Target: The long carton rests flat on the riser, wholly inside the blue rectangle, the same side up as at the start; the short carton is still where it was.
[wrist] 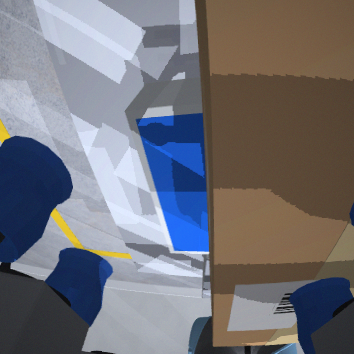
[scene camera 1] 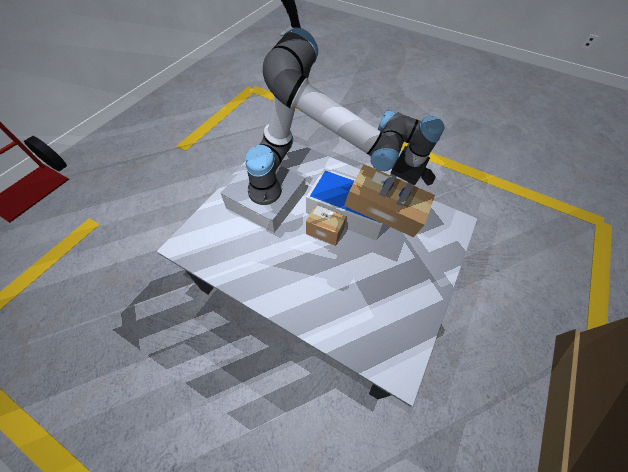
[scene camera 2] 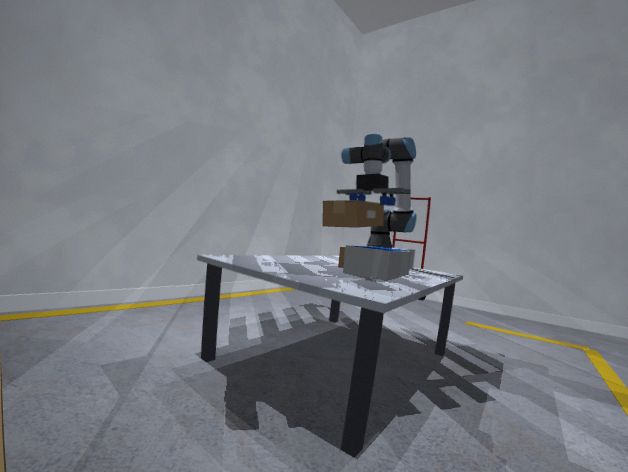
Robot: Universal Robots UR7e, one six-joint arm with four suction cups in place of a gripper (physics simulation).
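Pixels of known places: hand at its tool point: (wrist: 197, 235) (scene camera 1: 401, 181) (scene camera 2: 372, 205); arm's base at its link origin: (scene camera 1: 264, 191).
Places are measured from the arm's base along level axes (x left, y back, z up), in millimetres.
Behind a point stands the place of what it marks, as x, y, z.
The long carton (scene camera 1: 388, 213) @(0, -557, 169) (scene camera 2: 350, 214) @(127, -685, 135) (wrist: 280, 150) @(130, -604, 197) hangs roughly level from my gripper (scene camera 1: 395, 190) @(155, -553, 191) (scene camera 2: 372, 196) @(155, -553, 191), which is shut on its top face. In the wrist view, two dark blue cups at the left are off the carton and one cup at the right is over its labelled end. The carton is in the air with a gap above the grey riser (scene camera 1: 364, 225) @(52, -478, -33) (scene camera 2: 375, 264) @(197, -547, -51) (wrist: 162, 95) @(209, -547, -30). In scene camera 1 it covers the right part of the blue rectangle (scene camera 1: 328, 186) @(151, -254, 11) (scene camera 2: 379, 248) @(152, -401, 11) (wrist: 187, 222) @(193, -313, 11). The short carton (scene camera 1: 323, 230) @(-59, -327, -25) (scene camera 2: 341, 257) @(-45, -392, -58) stands on the table beside the riser.
The arm's grey base block (scene camera 1: 253, 213) @(-115, -5, -29) stands left of the riser on the table (scene camera 1: 350, 309) @(-304, -564, -109) (scene camera 2: 304, 285) @(122, -933, -115). A red hand truck (scene camera 1: 30, 195) (scene camera 2: 426, 225) stands on the floor beyond. A large brown box (scene camera 1: 591, 406) is at the lower right in scene camera 1.
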